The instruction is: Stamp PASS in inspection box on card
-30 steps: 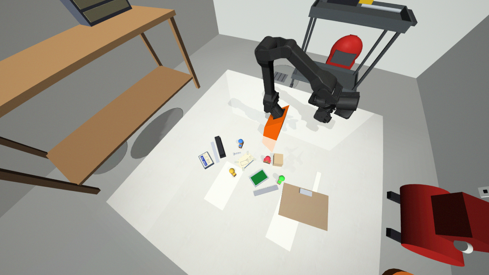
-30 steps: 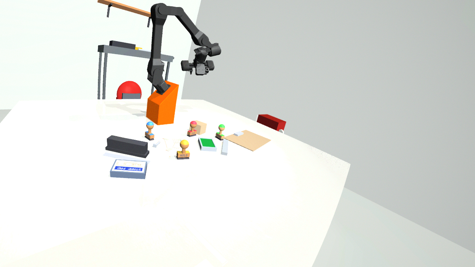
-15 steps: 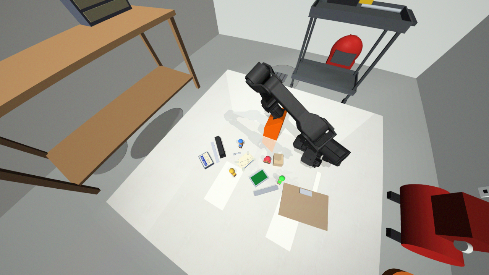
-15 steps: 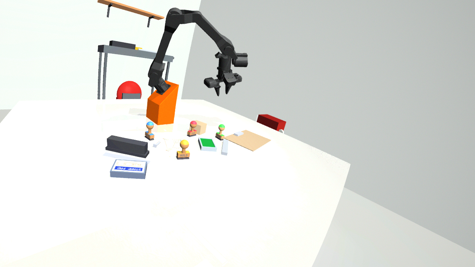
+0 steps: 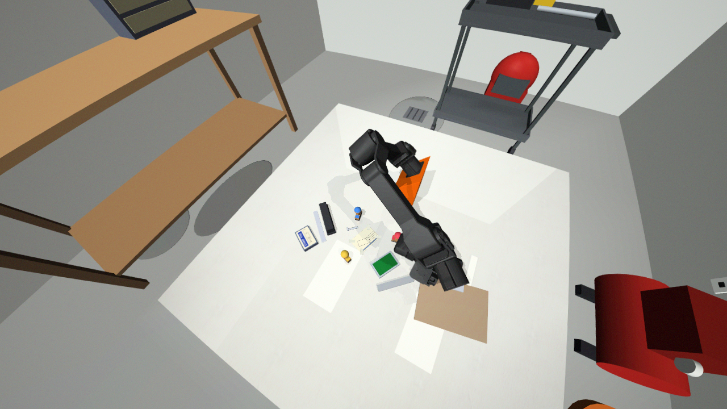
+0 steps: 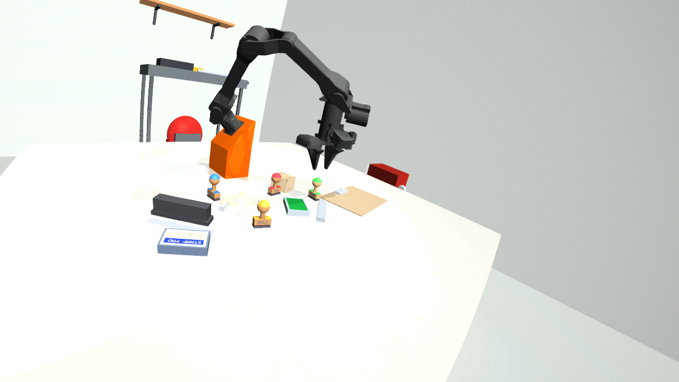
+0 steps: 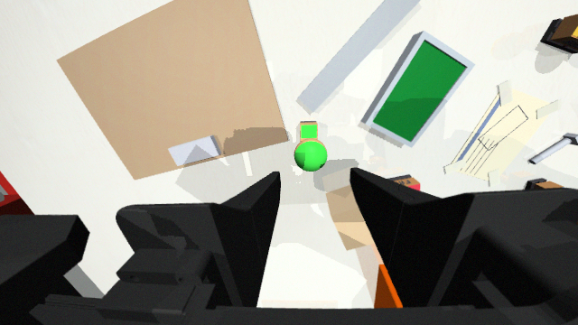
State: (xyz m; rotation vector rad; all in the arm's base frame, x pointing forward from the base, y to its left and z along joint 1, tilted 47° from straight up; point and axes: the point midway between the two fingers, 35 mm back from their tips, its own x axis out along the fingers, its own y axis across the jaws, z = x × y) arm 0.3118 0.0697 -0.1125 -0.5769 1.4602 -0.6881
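My gripper tip is 8 cm above the green stamp. The rest, counted from my gripper tip: grey bar 9 cm below, 8 cm ahead, 5 cm to the right; then green ink pad 11 cm to the right, 9 cm below, 3 cm ahead; then red stamp 10 cm to the right, 8 cm below, 8 cm behind.
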